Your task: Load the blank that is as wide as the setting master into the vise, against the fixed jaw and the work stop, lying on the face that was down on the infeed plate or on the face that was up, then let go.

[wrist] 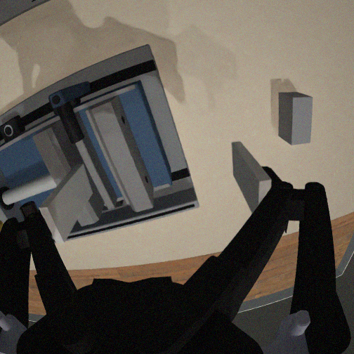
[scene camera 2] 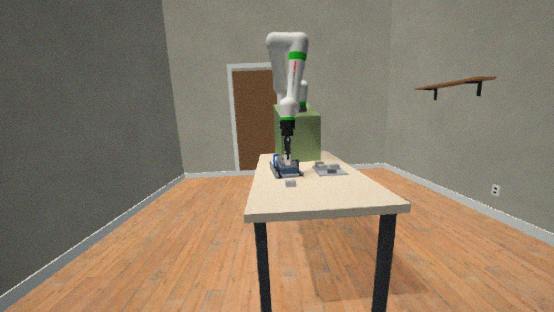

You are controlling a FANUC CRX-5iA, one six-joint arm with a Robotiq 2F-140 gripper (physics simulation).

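Places are measured from the arm's base along level axes (x ahead, y left, z up), in millimetres.
Where they show: gripper, fingertip midpoint: (scene camera 2: 287,163).
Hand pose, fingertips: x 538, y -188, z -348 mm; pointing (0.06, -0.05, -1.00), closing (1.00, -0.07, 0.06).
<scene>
Things, the pixels of their centre, and the offset from my fingertips. "pt": a spot on its surface instead. Level surfaces: height alone.
- vise at the middle of its body: (scene camera 2: 285,165) dx -126, dy +2, dz -43 mm
- grey block at the middle of its body: (scene camera 2: 290,183) dx +176, dy -7, dz -75 mm
- infeed plate at a spot on its surface: (scene camera 2: 320,171) pt dx -34, dy +231, dz -81 mm
- table at its surface level: dz -93 mm
My gripper (scene camera 2: 287,161) (wrist: 156,168) is open and empty, low over the vise (scene camera 2: 289,170) (wrist: 175,145). In the wrist view one finger pad overlaps the moving jaw (wrist: 52,142); the other is off the vise's right side. The fixed jaw (wrist: 122,155) is a pale bar with two dark holes. The work stop has a blue clamp (wrist: 70,96) and a black arm. I see no blank between the jaws. A grey block (scene camera 2: 290,183) (wrist: 301,118), apparently the setting master, stands apart on the table. Grey blanks (scene camera 2: 331,171) lie on the infeed plate (scene camera 2: 320,171); their widths cannot be told.
The table (scene camera 2: 320,197) (wrist: 220,65) carries the vise, the plate and the lone block. A green pedestal (scene camera 2: 310,135) stands behind. A white screw rod (wrist: 30,190) runs to the moving jaw. The table's edge curves below the vise in the wrist view.
</scene>
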